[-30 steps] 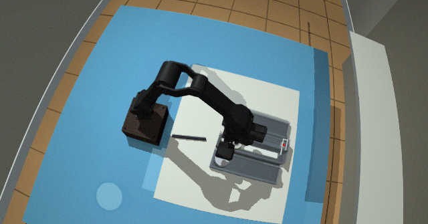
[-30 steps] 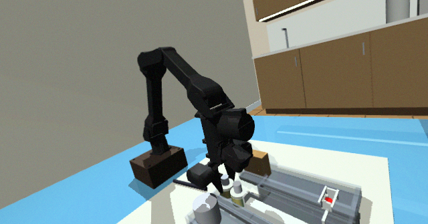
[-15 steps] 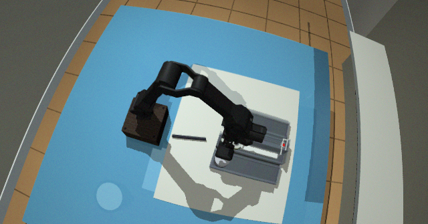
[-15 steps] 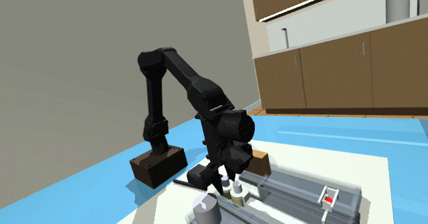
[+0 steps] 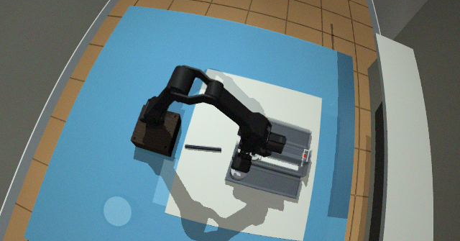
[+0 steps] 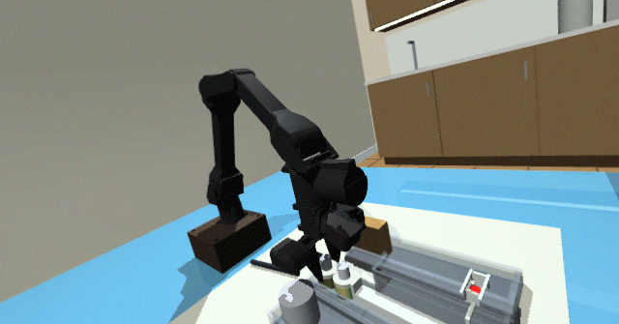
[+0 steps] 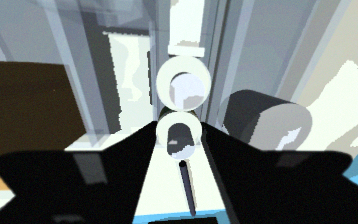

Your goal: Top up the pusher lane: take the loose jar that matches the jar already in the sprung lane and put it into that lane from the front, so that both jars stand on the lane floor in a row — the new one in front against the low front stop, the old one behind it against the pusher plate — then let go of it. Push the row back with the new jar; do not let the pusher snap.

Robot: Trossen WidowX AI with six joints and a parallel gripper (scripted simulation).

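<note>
The wide grey cylinder jar is 80 mm to the right of my gripper tip and 20 mm behind it. From my gripper tip the other things lie so: brown box 120 mm to the left, 40 mm ahead, 10 mm above; grey pusher lane 140 mm ahead, 20 mm to the right, 10 mm below; thin dark rod 150 mm behind, 20 mm below, 10 mm to the left.
</note>
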